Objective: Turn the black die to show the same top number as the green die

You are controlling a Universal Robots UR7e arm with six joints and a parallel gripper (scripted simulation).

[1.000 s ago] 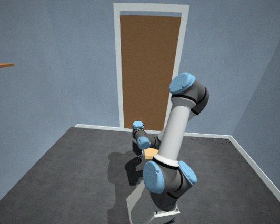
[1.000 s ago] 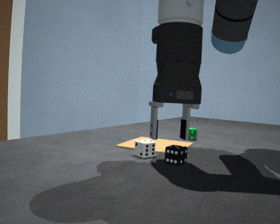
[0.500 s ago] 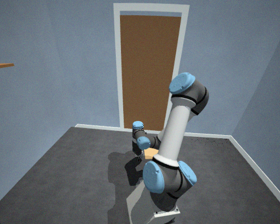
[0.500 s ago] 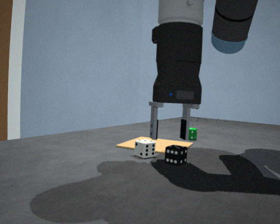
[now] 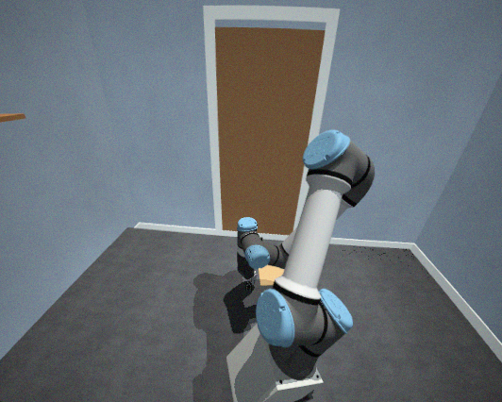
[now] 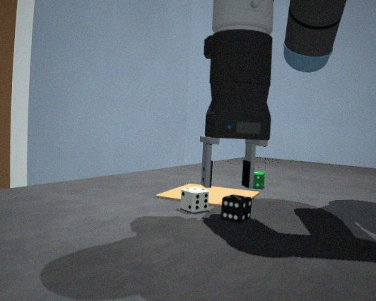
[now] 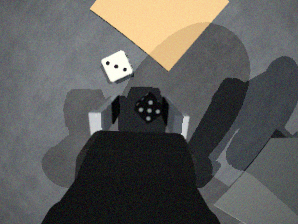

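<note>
My gripper is now 20 mm past the black die and 40 mm above it. Also, from my hand: white die (50 mm ahead, 20 mm to the right, 40 mm below); then tan mat (70 mm ahead, 120 mm to the right, 60 mm below); then green die (20 mm ahead, 270 mm to the right, 40 mm below).
</note>
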